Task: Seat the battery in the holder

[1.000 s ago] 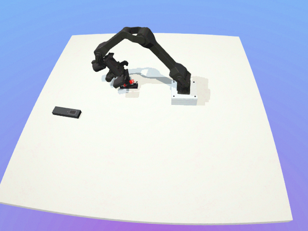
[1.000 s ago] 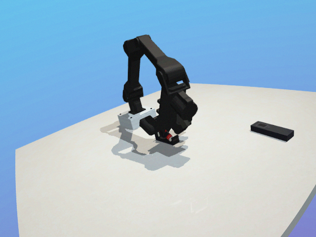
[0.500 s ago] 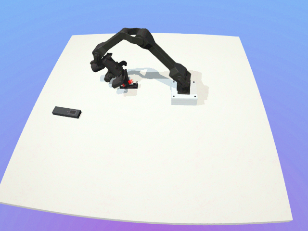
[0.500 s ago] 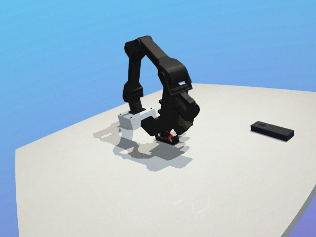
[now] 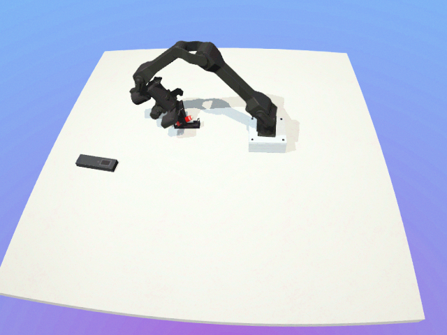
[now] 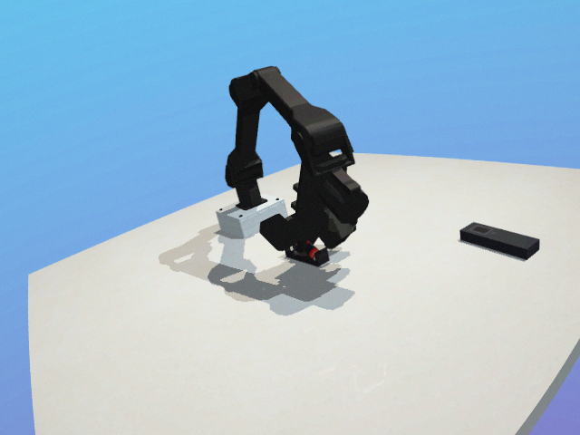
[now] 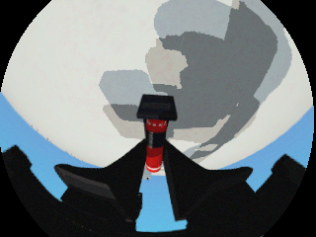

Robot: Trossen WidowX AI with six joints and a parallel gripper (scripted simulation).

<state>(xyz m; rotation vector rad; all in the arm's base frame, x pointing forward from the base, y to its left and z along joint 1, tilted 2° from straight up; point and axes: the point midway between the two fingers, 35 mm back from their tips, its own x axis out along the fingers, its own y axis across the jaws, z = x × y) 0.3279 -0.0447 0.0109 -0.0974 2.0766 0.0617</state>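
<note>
Now: gripper tip 1 cm below the battery. Also, from my gripper tip: dark flat rectangular box 30 cm ahead, 23 cm to the left, 1 cm below.
</note>
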